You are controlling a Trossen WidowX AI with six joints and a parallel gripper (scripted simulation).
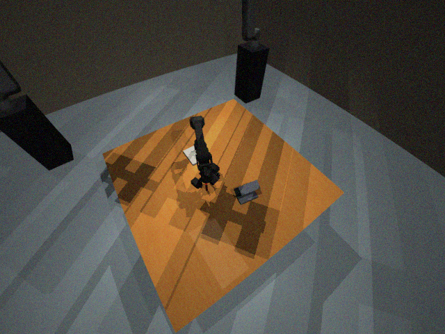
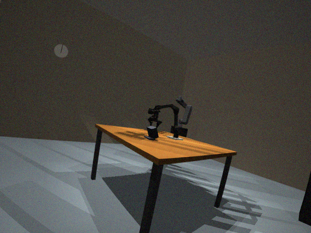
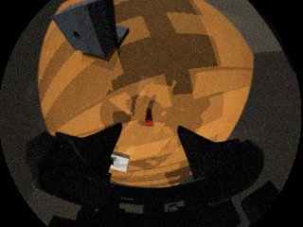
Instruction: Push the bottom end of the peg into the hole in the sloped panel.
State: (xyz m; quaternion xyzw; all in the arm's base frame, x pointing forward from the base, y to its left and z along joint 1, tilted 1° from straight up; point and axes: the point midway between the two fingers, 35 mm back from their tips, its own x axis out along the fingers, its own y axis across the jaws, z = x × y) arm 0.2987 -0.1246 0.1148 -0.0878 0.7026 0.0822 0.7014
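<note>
Right now my gripper tip is 50 mm above the dark red peg. From my gripper tip the other things lie so: grey sloped panel (160 mm ahead, 200 mm to the left, 30 mm below).
</note>
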